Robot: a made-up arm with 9 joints. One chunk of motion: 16 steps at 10 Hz.
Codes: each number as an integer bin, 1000 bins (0 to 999) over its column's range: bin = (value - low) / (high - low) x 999, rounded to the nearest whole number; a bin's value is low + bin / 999 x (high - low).
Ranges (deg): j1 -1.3..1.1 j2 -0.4..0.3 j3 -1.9..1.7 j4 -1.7..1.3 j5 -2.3..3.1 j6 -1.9..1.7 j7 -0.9..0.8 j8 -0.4..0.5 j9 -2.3..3
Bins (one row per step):
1: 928 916 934 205 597 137 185 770 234
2: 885 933 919 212 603 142 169 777 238
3: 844 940 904 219 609 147 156 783 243
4: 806 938 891 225 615 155 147 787 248
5: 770 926 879 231 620 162 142 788 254
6: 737 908 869 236 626 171 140 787 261
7: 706 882 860 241 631 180 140 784 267
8: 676 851 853 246 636 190 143 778 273
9: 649 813 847 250 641 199 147 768 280
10: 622 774 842 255 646 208 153 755 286
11: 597 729 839 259 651 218 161 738 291
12: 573 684 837 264 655 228 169 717 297
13: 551 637 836 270 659 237 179 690 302
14: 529 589 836 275 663 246 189 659 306
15: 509 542 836 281 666 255 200 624 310
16: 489 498 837 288 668 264 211 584 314
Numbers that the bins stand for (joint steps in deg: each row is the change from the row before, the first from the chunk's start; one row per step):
1: 0.929 0.242 1.466 -1.084 0.927 -1.406 -0.585 0.294 -1.059
2: 0.826 0.254 1.412 -1.063 0.959 -1.388 -0.612 0.300 -1.037
3: 0.728 0.259 1.358 -1.042 0.992 -1.370 -0.635 0.305 -1.011
4: 0.636 0.257 1.311 -1.024 1.024 -1.341 -0.650 0.309 -0.984
5: 0.550 0.249 1.268 -1.006 1.051 -1.316 -0.658 0.310 -0.952
6: 0.471 0.236 1.232 -0.991 1.084 -1.284 -0.662 0.309 -0.915
7: 0.396 0.218 1.199 -0.976 1.111 -1.251 -0.662 0.306 -0.883
8: 0.324 0.196 1.174 -0.961 1.138 -1.215 -0.657 0.301 -0.852
9: 0.259 0.170 1.152 -0.949 1.165 -1.183 -0.650 0.292 -0.815
10: 0.194 0.142 1.134 -0.934 1.192 -1.150 -0.640 0.280 -0.783
11: 0.134 0.111 1.123 -0.922 1.219 -1.114 -0.626 0.265 -0.756
12: 0.077 0.079 1.116 -0.907 1.241 -1.078 -0.612 0.246 -0.724
13: 0.024 0.046 1.113 -0.889 1.262 -1.046 -0.595 0.222 -0.698
14: -0.029 0.013 1.113 -0.874 1.284 -1.014 -0.578 0.194 -0.677
15: -0.077 -0.020 1.113 -0.856 1.300 -0.981 -0.560 0.162 -0.655
16: -0.125 -0.051 1.116 -0.835 1.311 -0.949 -0.541 0.126 -0.634

